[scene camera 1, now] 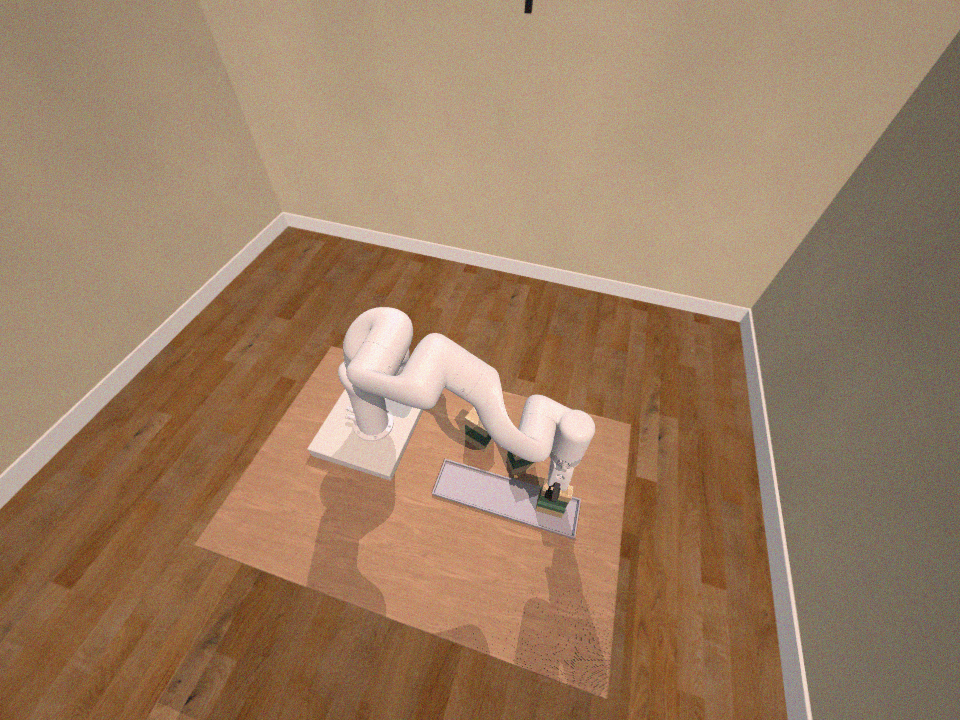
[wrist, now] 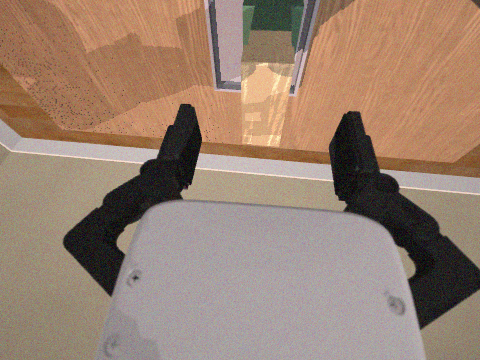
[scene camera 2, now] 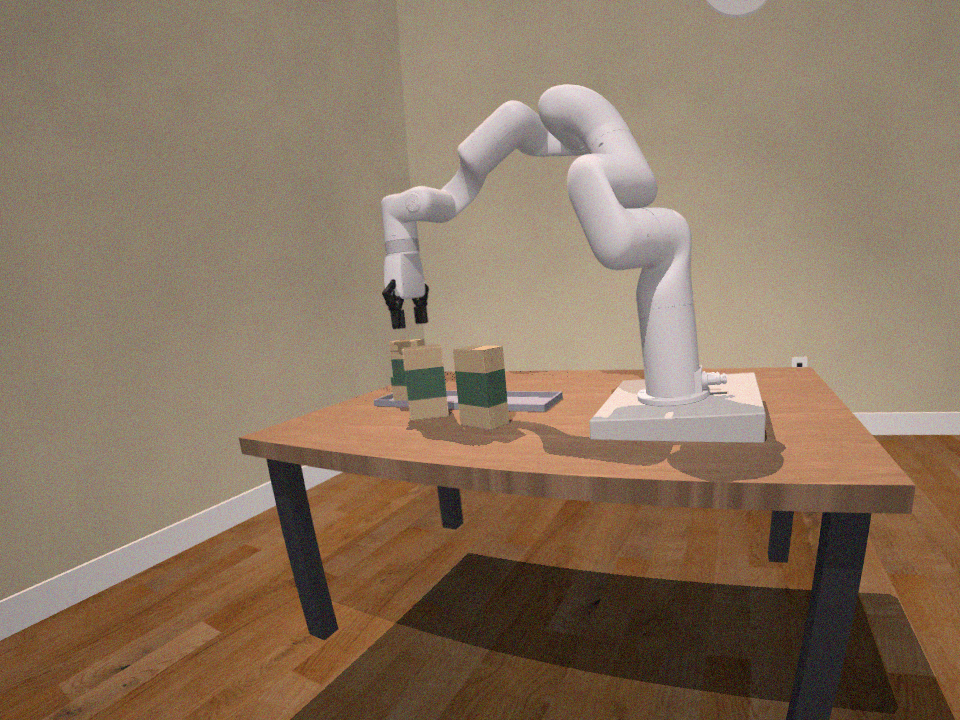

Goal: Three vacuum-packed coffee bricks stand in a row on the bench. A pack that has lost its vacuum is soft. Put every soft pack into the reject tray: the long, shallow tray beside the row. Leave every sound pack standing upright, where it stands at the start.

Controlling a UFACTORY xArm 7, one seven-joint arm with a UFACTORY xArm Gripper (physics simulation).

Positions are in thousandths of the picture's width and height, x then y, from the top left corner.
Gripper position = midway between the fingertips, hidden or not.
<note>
In view: my gripper (scene camera 2: 428, 453), a coffee pack (scene camera 2: 442, 516), a coffee pack (scene camera 2: 415, 530) and a coffee pack (scene camera 2: 501, 519).
My gripper is seen too in the wrist view (wrist: 553, 349).
</note>
